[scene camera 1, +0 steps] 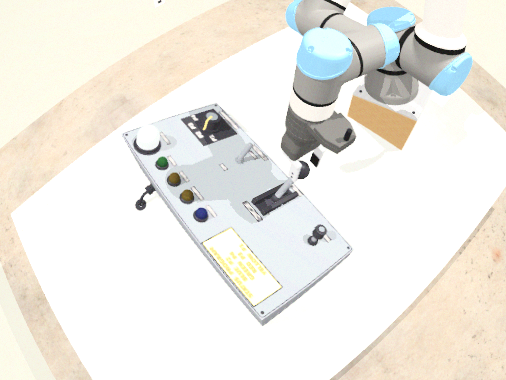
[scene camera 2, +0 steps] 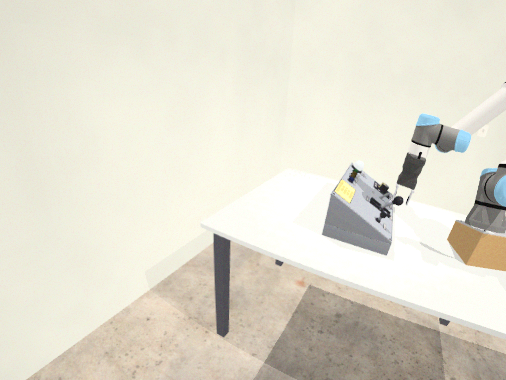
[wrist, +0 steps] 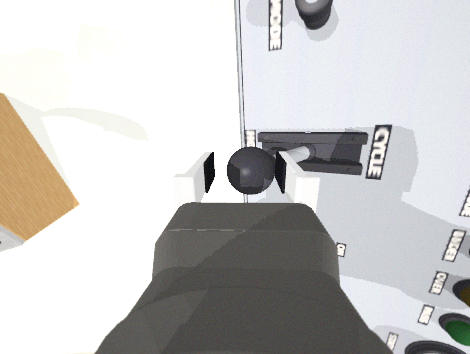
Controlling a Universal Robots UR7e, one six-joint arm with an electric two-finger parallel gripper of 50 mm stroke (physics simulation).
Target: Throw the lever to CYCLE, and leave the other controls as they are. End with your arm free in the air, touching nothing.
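Where they show: gripper, fingertip midpoint: (scene camera 1: 303, 170) (scene camera 2: 399, 201) (wrist: 244, 164); arm's base, link origin: (scene camera 1: 391, 85) (scene camera 2: 484, 227).
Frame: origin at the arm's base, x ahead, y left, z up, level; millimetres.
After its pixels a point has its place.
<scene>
The lever, with a black ball knob (scene camera 1: 303, 170) {z 40, x 372, y 74 mm} (scene camera 2: 398, 200) {z 31, x 372, y 81 mm} (wrist: 251, 170) {z 42, x 368, y 70 mm} on a grey shaft (scene camera 1: 284, 188) {z -2, x 413, y 69 mm} (wrist: 299, 153) {z -7, x 419, y 70 mm}, leans towards the partly hidden "HO" label (wrist: 250, 137) {z -57, x 376, y 77 mm}, away from the CYCLE label (wrist: 379, 152) {z -3, x 494, y 72 mm} at the other end of its black slot (scene camera 1: 263, 204) {z -16, x 464, y 67 mm} (wrist: 340, 150) {z -16, x 464, y 71 mm}. My gripper (scene camera 1: 305, 165) {z 22, x 365, y 68 mm} (scene camera 2: 403, 198) {z 22, x 365, y 68 mm} (wrist: 244, 164) {z 22, x 365, y 68 mm} is open. In the wrist view the knob shows between the two fingers, nearer the right one; whether that finger touches it I cannot tell. Part of the shaft is hidden behind the right finger.
The sloped grey panel (scene camera 1: 280, 250) {z 1, x 497, y 170 mm} (scene camera 2: 350, 227) {z -53, x 512, y 263 mm} also carries a toggle (scene camera 1: 245, 153) {z -9, x 429, y -49 mm}, a black MODE control (scene camera 1: 320, 231) {z 15, x 415, y 189 mm} (wrist: 314, 10) {z 12, x 411, y 175 mm}, a rotary selector (scene camera 1: 212, 119) {z 1, x 442, y -163 mm}, a white dome (scene camera 1: 148, 139) {z 77, x 595, y -154 mm} and several coloured buttons. A wooden block (scene camera 1: 382, 121) {z -57, x 71, y 48 mm} (scene camera 2: 477, 247) {z -38, x 38, y 123 mm} (wrist: 30, 175) {z -82, x 80, y 20 mm} stands under the arm's base.
</scene>
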